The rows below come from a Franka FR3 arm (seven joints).
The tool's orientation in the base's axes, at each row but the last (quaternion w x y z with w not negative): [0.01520 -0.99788 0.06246 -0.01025]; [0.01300 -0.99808 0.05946 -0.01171]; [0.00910 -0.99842 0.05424 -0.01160]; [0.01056 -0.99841 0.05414 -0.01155]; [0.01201 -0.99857 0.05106 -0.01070]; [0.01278 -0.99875 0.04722 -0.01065]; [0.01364 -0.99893 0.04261 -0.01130]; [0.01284 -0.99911 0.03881 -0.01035]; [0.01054 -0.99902 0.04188 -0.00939]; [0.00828 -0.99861 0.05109 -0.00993]
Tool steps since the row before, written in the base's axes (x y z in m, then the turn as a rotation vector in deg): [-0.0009 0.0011 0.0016 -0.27 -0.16 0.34]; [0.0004 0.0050 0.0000 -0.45 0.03 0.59]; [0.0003 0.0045 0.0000 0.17 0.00 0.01]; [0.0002 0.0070 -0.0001 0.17 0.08 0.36]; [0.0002 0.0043 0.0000 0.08 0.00 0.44]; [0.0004 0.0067 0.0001 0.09 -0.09 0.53]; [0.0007 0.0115 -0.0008 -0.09 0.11 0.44]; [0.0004 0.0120 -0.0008 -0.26 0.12 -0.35]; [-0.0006 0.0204 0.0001 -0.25 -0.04 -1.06]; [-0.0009 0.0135 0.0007 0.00 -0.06 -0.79]
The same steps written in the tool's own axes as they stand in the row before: [-0.0010 -0.0010 -0.0016 -0.24 0.18 -0.35]; [-0.0002 -0.0050 0.0001 -0.44 0.01 -0.60]; [-0.0002 -0.0045 0.0001 0.17 -0.02 -0.01]; [-0.0006 -0.0070 0.0002 0.17 -0.11 -0.35]; [-0.0002 -0.0043 0.0001 0.09 -0.02 -0.44]; [-0.0002 -0.0067 0.0001 0.11 0.07 -0.53]; [-0.0003 -0.0115 0.0011 -0.09 -0.11 -0.44]; [-0.0006 -0.0120 0.0011 -0.28 -0.09 0.35]; [-0.0023 -0.0203 0.0003 -0.26 0.08 1.05]; [-0.0023 -0.0133 -0.0005 -0.01 0.07 0.79]
